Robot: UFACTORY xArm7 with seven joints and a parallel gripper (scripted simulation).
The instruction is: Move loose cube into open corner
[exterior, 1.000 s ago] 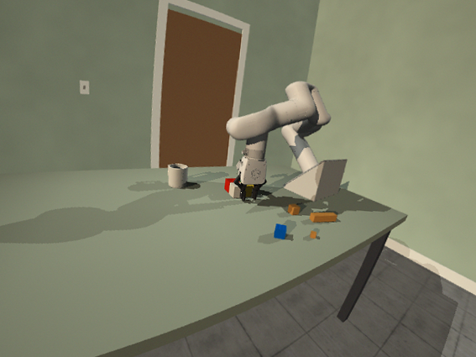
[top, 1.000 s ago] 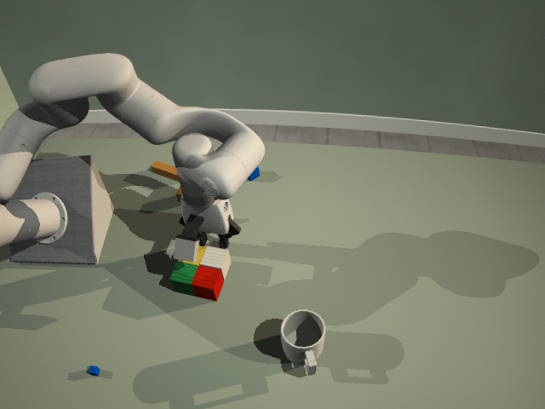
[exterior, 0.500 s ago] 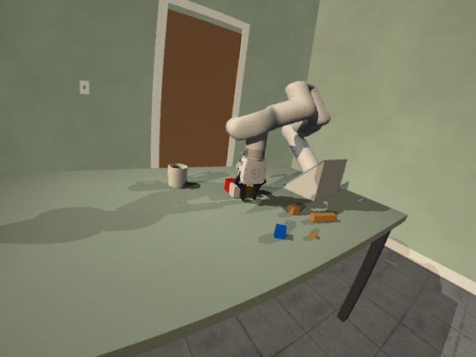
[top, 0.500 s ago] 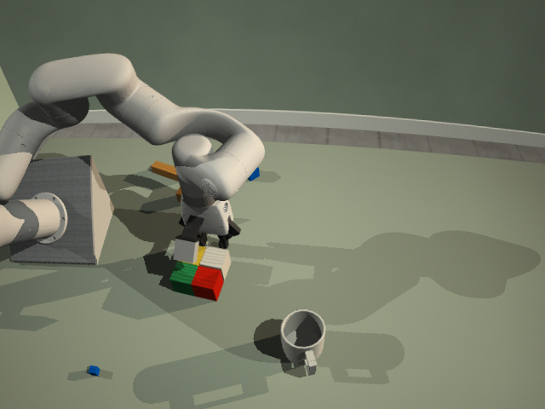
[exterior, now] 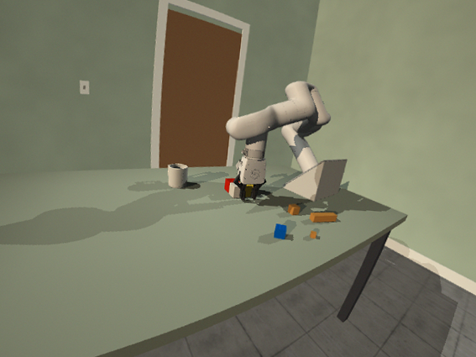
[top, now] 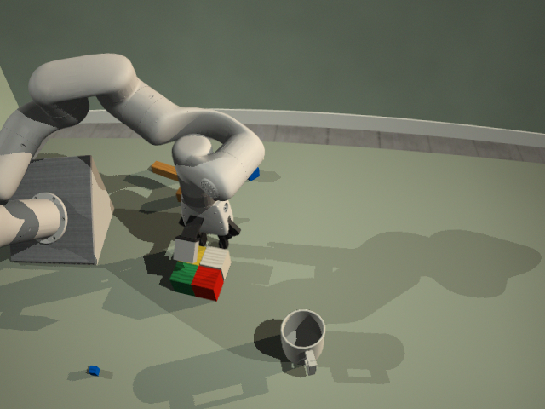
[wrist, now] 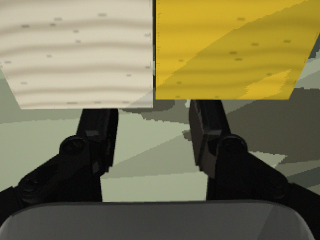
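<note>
Now: hand 10 mm short of the beige cube and 60 mm to the left of it. The rest, counted from my hand: long orange block 160 mm behind, 250 mm to the left, 10 mm below; red cube 110 mm to the right; yellow cube 40 mm behind, 50 mm to the right.
</note>
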